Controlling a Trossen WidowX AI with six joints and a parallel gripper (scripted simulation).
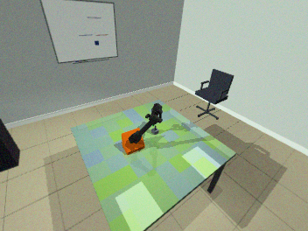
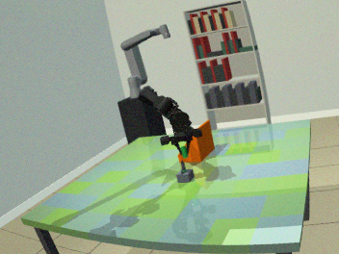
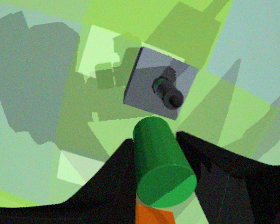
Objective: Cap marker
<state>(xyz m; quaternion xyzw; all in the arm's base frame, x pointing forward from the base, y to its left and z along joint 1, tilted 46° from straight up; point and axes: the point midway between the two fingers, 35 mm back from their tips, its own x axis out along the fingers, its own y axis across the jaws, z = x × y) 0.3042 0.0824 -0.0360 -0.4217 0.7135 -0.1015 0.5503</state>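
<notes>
The holder block is 100 mm below my gripper tip, 20 mm ahead of it and 10 mm to the right of it. Also, from my gripper tip: green marker cap: 10 mm above.
</notes>
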